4 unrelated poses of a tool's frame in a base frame.
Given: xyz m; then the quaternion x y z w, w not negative.
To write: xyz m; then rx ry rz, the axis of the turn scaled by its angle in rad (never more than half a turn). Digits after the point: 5 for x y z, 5 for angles.
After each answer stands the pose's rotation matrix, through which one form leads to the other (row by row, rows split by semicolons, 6 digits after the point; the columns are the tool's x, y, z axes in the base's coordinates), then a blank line. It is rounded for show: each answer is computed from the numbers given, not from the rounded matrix.
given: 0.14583, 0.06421, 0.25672, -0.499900, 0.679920, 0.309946, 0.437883
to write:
0.14583, 0.06421, 0.25672, -1.24282, 1.69037, 0.77057
-0.116716 -0.951225 0.285567; -0.408344 0.308066 0.859273; -0.905335 -0.016318 -0.424383

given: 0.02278, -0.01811, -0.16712, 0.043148, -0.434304, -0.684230, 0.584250
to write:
0.02278, -0.01811, -0.16712, 0.10068, -1.01338, -1.59654
-0.313581 0.762044 -0.566530; -0.837001 0.059936 0.543909; 0.448438 0.644746 0.619037

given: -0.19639, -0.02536, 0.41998, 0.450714, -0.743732, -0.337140, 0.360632
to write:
-0.19639, -0.02536, 0.41998, 1.16154, -1.91669, -0.86885
-0.333602 -0.427254 -0.840335; -0.913589 0.366387 0.176400; 0.232520 0.826568 -0.512562

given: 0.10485, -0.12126, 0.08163, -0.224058, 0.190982, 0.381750, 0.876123
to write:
0.10485, -0.12126, 0.08163, -0.46759, 0.39856, 0.79668
0.635586 -0.754501 0.163579; 0.583337 0.608130 0.538419; -0.505715 -0.246790 0.826648

